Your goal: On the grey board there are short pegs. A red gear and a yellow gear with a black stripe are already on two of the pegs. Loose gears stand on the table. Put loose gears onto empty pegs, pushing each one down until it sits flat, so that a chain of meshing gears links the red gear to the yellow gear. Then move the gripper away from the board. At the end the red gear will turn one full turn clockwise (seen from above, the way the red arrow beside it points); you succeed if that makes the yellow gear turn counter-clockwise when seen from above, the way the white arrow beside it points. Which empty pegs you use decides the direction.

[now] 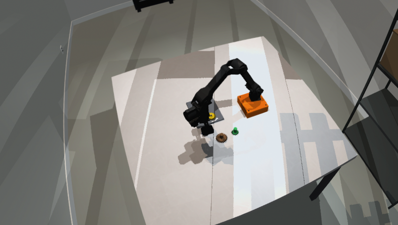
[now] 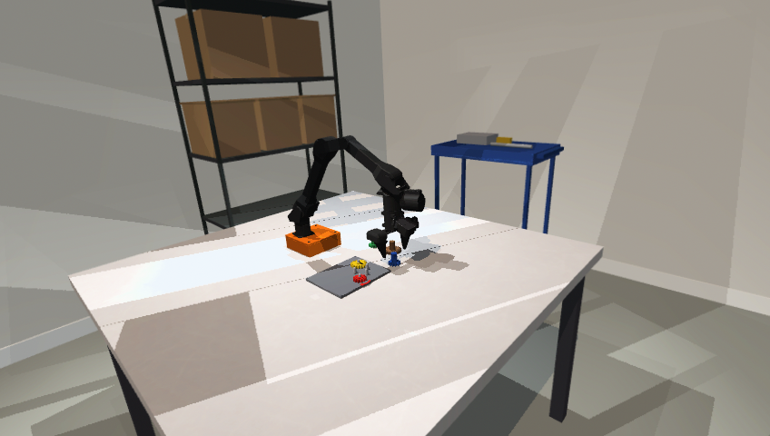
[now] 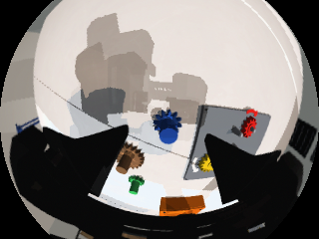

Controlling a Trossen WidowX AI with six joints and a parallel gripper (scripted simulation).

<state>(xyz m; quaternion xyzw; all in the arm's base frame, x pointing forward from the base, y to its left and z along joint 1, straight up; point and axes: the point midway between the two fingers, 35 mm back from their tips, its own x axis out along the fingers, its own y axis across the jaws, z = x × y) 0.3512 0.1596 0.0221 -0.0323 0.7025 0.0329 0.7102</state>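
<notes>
Right now my gripper tip is 2 cm above the blue gear. From my gripper tip the other things lie so: brown gear 9 cm behind, 6 cm to the left, 2 cm below; red gear 16 cm to the right, 2 cm below, 2 cm ahead; yellow gear 10 cm to the right, 6 cm behind, 2 cm below.
</notes>
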